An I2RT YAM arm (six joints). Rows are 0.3 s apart.
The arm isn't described. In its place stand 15 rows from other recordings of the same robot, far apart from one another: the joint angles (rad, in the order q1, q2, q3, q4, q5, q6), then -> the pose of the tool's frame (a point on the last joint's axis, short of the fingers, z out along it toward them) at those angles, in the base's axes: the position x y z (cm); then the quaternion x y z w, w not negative.
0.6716 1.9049 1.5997 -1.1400 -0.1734 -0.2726 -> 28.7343 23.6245 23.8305 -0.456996 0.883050 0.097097 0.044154
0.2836 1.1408 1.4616 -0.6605 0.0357 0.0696 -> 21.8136 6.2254 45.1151 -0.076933 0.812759 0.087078 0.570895
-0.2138 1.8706 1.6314 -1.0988 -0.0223 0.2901 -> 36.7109 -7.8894 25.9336 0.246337 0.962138 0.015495 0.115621
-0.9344 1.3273 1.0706 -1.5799 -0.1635 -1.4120 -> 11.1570 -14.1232 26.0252 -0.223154 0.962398 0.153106 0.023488
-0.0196 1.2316 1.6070 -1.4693 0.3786 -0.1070 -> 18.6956 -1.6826 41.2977 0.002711 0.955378 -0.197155 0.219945
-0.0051 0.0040 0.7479 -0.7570 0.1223 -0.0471 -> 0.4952 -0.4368 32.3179 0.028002 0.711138 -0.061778 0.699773
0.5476 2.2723 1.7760 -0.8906 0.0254 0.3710 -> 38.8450 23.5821 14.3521 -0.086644 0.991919 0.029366 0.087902
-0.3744 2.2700 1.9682 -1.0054 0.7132 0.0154 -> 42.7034 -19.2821 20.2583 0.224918 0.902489 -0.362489 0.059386
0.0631 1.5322 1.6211 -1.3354 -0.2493 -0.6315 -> 28.1973 2.6617 35.5976 -0.352162 0.913930 0.072860 0.188163
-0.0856 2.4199 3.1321 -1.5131 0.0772 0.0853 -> 43.8784 -4.0407 41.4822 0.093480 0.921512 -0.035823 0.375226
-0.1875 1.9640 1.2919 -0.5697 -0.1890 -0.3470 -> 37.9923 -6.5274 14.8640 -0.093642 0.977747 0.046729 0.181821
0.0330 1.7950 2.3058 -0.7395 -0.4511 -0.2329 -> 36.5654 2.7600 51.8968 -0.239022 0.738163 0.113801 0.620510
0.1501 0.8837 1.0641 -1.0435 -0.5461 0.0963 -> 14.6228 4.0815 34.1236 -0.117705 0.900454 0.292050 0.300058
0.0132 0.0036 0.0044 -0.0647 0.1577 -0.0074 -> 10.9951 -0.4140 16.7677 0.046398 0.727585 -0.055470 0.682196
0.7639 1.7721 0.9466 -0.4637 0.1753 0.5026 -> 23.0572 21.2268 12.8056 -0.116314 0.979498 0.012859 0.163979
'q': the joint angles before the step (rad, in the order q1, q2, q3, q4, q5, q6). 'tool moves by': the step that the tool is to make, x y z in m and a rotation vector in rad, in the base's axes. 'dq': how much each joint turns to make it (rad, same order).
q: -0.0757, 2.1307, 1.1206, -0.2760, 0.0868, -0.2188
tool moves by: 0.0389, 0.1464, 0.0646, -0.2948, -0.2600, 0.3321
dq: 0.3823, -0.0285, 0.2098, 0.0084, 0.3125, -0.0880
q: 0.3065, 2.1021, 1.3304, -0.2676, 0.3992, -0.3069
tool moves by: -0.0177, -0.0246, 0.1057, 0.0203, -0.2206, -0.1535
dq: -0.0369, -0.2689, 0.0136, -0.0987, 0.1031, 0.0771
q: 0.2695, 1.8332, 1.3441, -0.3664, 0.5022, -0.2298
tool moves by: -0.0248, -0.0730, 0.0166, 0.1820, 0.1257, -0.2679
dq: -0.1852, -0.0967, -0.0005, -0.2767, -0.1144, 0.2050
